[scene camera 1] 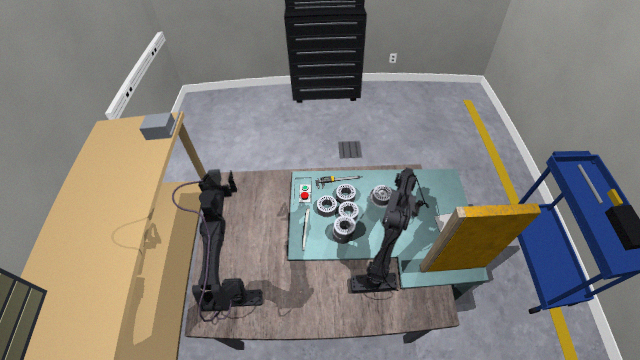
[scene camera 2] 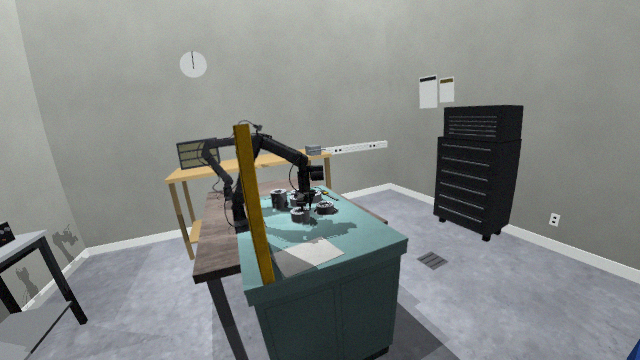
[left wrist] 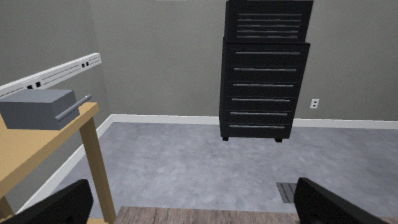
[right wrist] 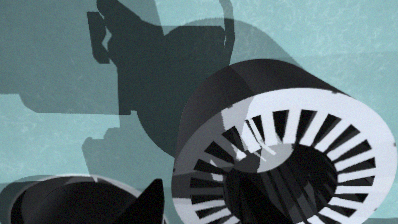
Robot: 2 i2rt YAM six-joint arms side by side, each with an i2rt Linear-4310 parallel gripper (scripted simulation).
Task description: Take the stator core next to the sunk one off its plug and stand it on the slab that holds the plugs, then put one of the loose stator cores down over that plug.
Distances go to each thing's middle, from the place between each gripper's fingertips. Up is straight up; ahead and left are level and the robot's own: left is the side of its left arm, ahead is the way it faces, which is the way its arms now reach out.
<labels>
My right gripper is now 7 cm above the plug [right wrist: 266,158], 3 cm past it and 2 cm to the right of it. From my right hand the other things lie so: paper sheet [scene camera 2: 291,261] (29 cm to the right, 14 cm behind, 6 cm below); yellow panel [scene camera 1: 473,236] (30 cm behind, 21 cm to the right, 19 cm above).
Right now the plug is 90 mm behind my left hand, 740 mm to the right of it and 400 mm below it. Also, from my left hand: paper sheet 210 mm behind, 1050 mm to the right, 390 mm below; then yellow panel 360 mm behind, 960 mm to the right, 140 mm below.
</labels>
